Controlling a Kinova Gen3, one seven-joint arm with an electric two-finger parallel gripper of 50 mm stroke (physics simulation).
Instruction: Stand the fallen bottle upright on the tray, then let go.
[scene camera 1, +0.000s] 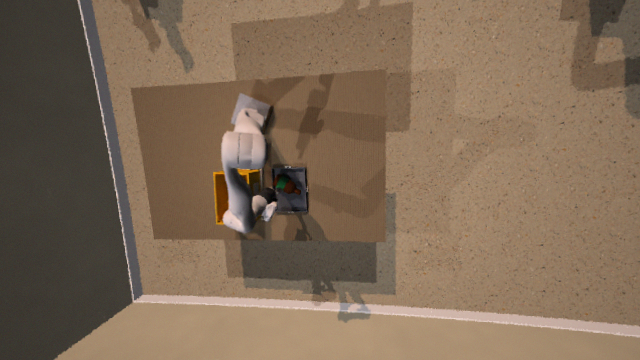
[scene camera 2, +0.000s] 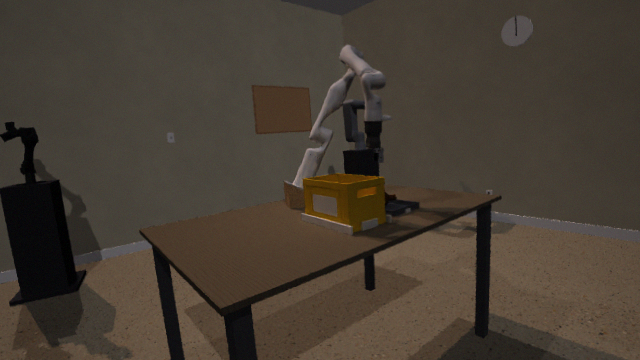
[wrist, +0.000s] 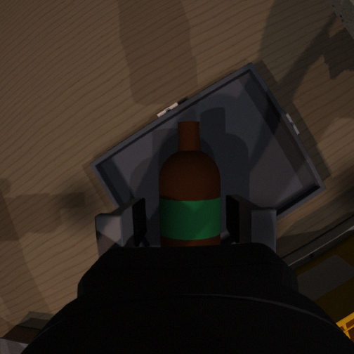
In view: my gripper (wrist: 185, 213) and a brown bottle (wrist: 189, 180).
